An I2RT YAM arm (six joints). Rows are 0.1 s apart.
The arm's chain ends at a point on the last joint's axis. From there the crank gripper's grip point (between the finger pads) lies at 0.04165 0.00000 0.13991 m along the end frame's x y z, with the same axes.
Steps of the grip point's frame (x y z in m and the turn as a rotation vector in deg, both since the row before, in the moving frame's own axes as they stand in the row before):
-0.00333 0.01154 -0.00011 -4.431 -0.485 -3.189
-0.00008 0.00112 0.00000 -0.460 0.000 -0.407
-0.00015 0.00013 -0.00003 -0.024 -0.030 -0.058
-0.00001 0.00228 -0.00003 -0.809 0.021 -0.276
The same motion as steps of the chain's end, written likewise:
-0.00238 0.00300 -0.00013 -4.431 -0.485 -3.189
-0.00008 0.00029 0.00000 -0.460 0.000 -0.407
-0.00008 0.00011 -0.00005 -0.024 -0.030 -0.058
-0.00007 0.00051 0.00000 -0.809 0.021 -0.276

